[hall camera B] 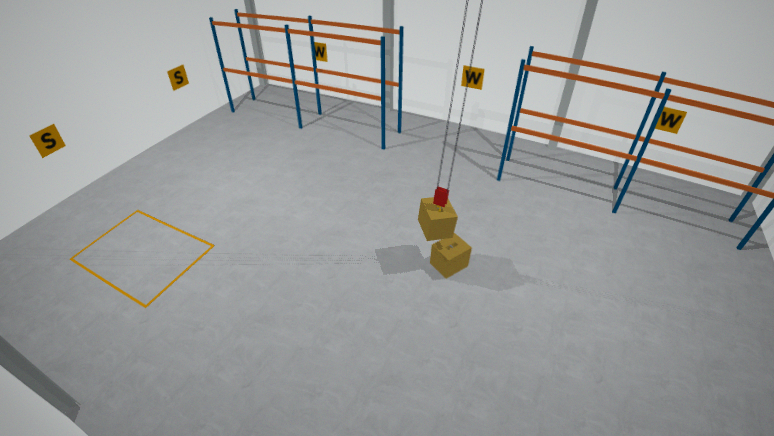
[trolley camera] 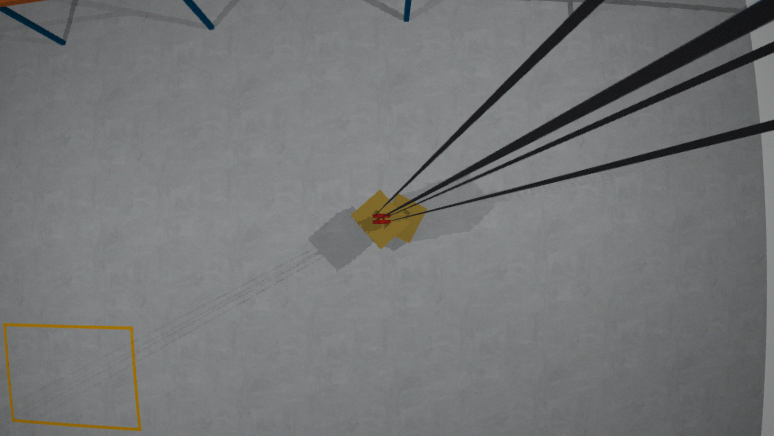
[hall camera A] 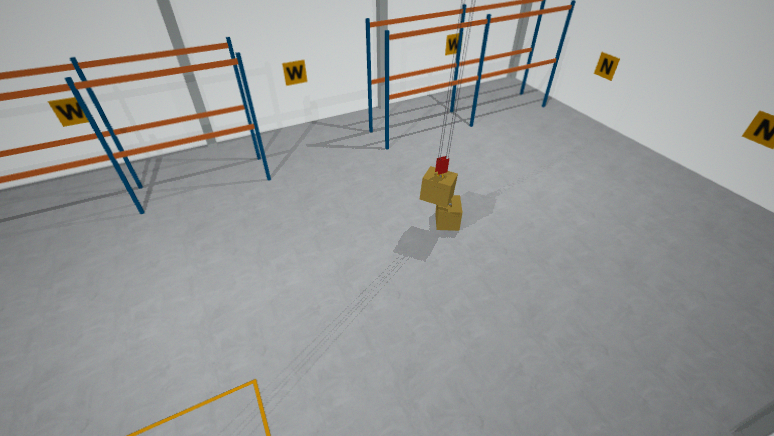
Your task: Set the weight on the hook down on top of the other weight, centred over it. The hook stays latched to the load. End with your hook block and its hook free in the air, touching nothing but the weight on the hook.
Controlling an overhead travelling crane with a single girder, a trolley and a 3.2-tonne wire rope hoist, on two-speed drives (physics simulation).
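My red hook block with its hook (hall camera A: 442, 165) (hall camera B: 440, 197) (trolley camera: 381, 218) is latched to the top of a yellow box-shaped weight (hall camera A: 437, 190) (hall camera B: 437, 223) (trolley camera: 363, 215), which hangs in the air. The other yellow weight (hall camera A: 449, 218) (hall camera B: 450, 261) (trolley camera: 413, 228) stands on the floor, with a lifting eye on top. In the trolley view the hanging weight covers the left part of the lower one, and the lower one shows out to its right. The two are not centred, and they are turned differently. The hanging weight's separate shadow falls to the lower left.
A blue and orange rack (hall camera A: 105, 146) (hall camera B: 382, 92) and another such rack (hall camera A: 387, 89) (hall camera B: 641, 151) stand along the W wall. A yellow rectangle outline (hall camera A: 191, 408) (hall camera B: 176, 228) (trolley camera: 68, 326) is marked on the floor. The four ropes run up from the block.
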